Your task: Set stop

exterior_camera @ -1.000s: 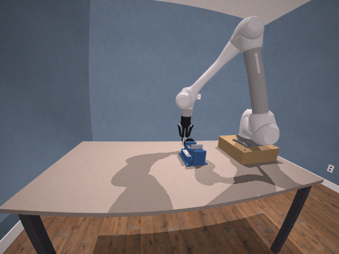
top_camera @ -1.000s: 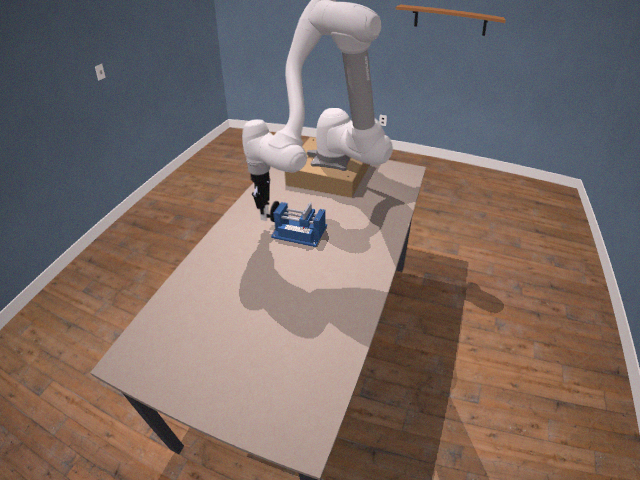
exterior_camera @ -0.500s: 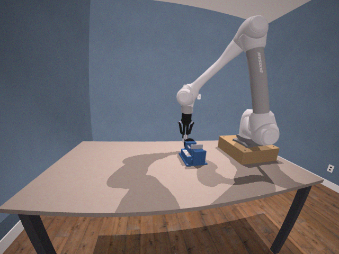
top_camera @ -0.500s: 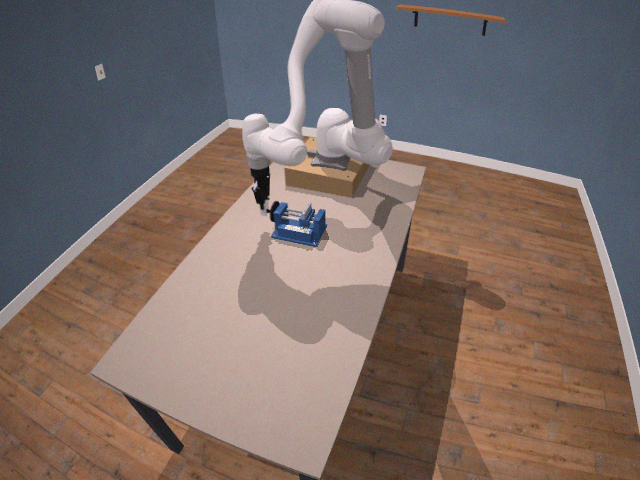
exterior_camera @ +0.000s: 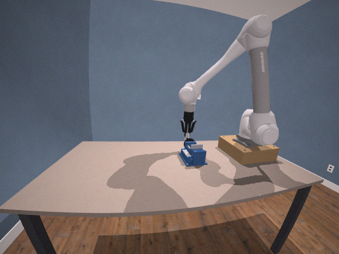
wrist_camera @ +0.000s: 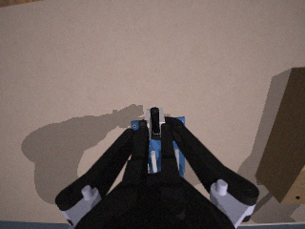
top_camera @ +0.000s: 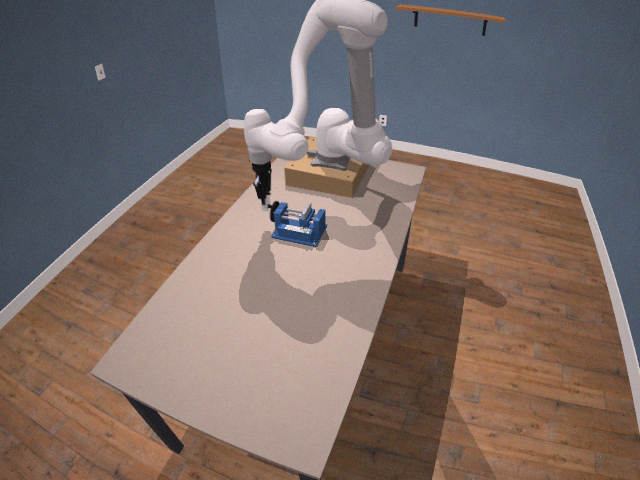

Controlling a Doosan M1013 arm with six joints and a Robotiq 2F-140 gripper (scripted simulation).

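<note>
Right now my hand is 20 mm to the right of the black handwheel and 20 mm above it. From my hand the other things lie so: grey stop block (180 mm to the left, 30 mm below, 10 mm ahead).
</note>
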